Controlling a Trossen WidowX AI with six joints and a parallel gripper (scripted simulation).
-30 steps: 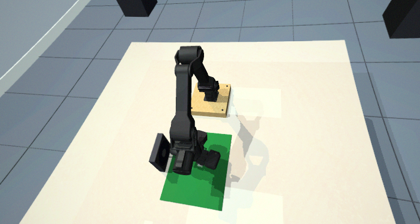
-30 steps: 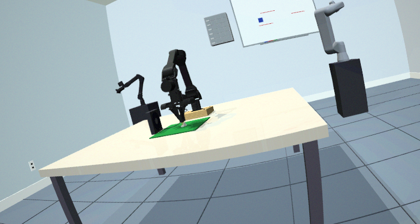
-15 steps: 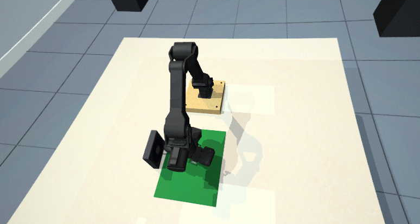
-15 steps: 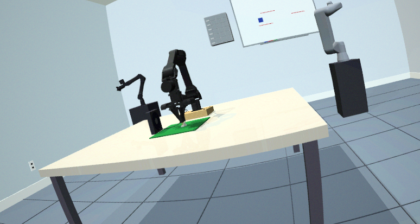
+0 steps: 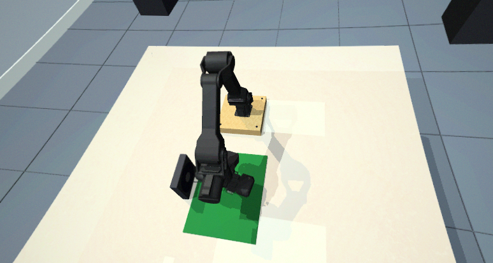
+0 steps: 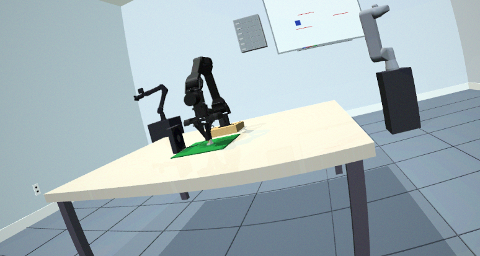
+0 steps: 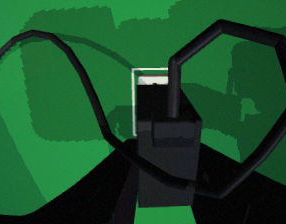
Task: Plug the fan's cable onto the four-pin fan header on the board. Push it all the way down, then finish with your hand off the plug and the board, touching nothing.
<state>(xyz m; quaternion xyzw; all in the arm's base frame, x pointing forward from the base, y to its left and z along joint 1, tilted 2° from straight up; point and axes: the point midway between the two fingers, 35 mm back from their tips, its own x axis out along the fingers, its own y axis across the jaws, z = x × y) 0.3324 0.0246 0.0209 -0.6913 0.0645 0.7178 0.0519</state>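
Now: gripper tip 40 mm above the white four-pin fan header and 10 mm past it. The rest, counted from my gripper tip: green board (50 mm below, 10 mm to the right); then black plug (10 mm behind, 10 mm above); then black fan (150 mm to the right, 20 mm above).
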